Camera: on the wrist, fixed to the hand. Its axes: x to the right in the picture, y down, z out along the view.
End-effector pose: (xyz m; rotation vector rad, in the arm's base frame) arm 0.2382 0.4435 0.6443 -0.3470 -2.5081 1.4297
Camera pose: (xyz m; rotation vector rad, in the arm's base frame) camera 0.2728 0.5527 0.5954 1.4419 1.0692 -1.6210
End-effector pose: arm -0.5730 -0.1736 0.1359 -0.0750 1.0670 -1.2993
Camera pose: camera -0.5497 -0.1010 0.0374 0.7385 0.2316 -0.0979
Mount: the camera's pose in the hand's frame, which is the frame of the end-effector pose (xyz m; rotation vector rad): -0.0022 0.0994 -0.0750 0.5112 -0.3432 1.5112
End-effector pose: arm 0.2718 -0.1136 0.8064 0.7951 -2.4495 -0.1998
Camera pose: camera 0.2647 -0.0294 0.8979 -1.1104 -2.7203 0.9166
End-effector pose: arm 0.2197 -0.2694 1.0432 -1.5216 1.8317 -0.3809
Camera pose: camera 0.0961 -0.2572 1.0339 0.3113 1.8535 0.1587
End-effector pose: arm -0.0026 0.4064 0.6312 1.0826 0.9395 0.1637
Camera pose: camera -0.0268 0.5057 0.7024 2.0394 -0.3452 0.9634
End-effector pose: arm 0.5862 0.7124 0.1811 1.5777 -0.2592 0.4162
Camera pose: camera 0.5354 0.7814 0.2715 1.6737 -1.7533 1.4354
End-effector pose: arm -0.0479 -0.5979 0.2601 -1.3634 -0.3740 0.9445
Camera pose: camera -0.0301 -0.6562 0.1515 -0.8295 0.7692 2.3056
